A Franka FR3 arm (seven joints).
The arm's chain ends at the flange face. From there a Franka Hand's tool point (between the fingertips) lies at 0.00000 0.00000 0.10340 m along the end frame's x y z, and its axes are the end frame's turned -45 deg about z.
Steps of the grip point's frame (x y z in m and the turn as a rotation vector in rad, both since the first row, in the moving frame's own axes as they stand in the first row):
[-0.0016, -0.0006, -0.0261, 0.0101, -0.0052, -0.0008]
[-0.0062, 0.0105, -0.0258, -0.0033, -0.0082, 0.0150]
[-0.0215, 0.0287, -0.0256, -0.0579, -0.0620, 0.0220]
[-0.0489, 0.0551, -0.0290, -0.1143, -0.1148, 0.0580]
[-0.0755, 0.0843, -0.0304, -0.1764, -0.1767, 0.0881]
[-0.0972, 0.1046, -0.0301, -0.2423, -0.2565, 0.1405]
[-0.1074, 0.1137, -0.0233, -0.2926, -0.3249, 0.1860]
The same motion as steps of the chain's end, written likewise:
[-0.0004, 0.0011, -0.0261, 0.0035, -0.0108, -0.0008]
[0.0034, 0.0110, -0.0258, -0.0081, -0.0035, 0.0150]
[0.0055, 0.0267, -0.0252, -0.0848, -0.0029, 0.0220]
[0.0049, 0.0569, -0.0276, -0.1620, -0.0004, 0.0580]
[0.0074, 0.0875, -0.0272, -0.2497, -0.0002, 0.0881]
[0.0088, 0.1072, -0.0237, -0.3527, -0.0100, 0.1405]
[0.0108, 0.1131, -0.0136, -0.4366, -0.0228, 0.1860]

